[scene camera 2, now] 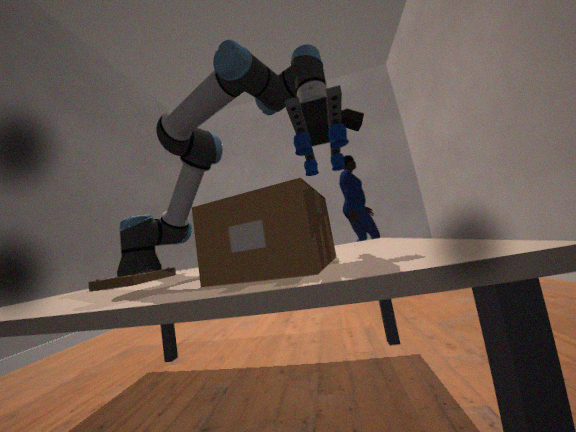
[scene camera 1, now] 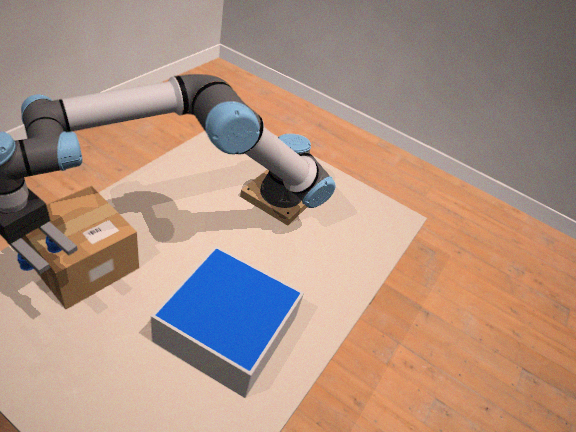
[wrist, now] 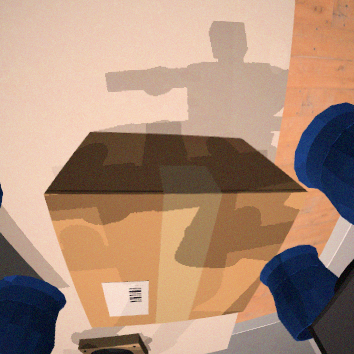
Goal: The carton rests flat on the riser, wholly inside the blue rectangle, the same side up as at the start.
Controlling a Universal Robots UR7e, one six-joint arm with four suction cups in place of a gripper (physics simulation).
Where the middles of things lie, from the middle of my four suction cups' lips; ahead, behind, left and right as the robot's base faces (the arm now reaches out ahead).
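My suction cup's 160 mm above the brown carton (scene camera 2: 281, 231), and it's also 140 mm past the carton and 30 mm to the left of it. Then there's the grey riser with blue rectangle (scene camera 1: 227, 317), which is 180 mm below my suction cup, 290 mm behind it and 410 mm to the left of it.
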